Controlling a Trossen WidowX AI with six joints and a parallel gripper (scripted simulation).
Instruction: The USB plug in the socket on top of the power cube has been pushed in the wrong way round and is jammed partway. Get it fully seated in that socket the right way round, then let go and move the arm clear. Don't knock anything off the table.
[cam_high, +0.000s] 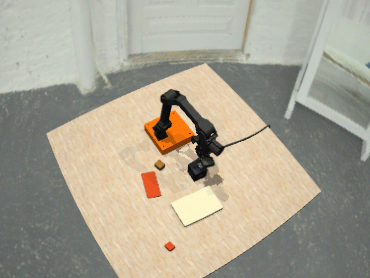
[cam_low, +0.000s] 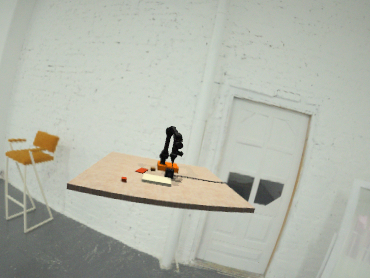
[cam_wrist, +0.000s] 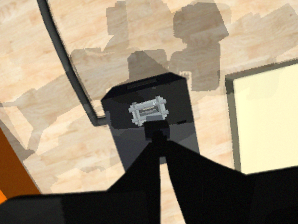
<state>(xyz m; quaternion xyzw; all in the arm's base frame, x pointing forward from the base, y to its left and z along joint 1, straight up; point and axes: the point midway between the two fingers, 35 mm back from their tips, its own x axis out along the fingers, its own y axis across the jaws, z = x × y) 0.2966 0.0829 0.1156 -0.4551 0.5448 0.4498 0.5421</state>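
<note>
Now: gripper tip 2 cm above the black USB plug. Round my gripper tip: small red square (33 cm ahead, 36 cm to the right, 12 cm below); then red-orange flat block (5 cm behind, 27 cm to the right, 13 cm below); then cream flat pad (18 cm ahead, 12 cm to the right, 12 cm below).
</note>
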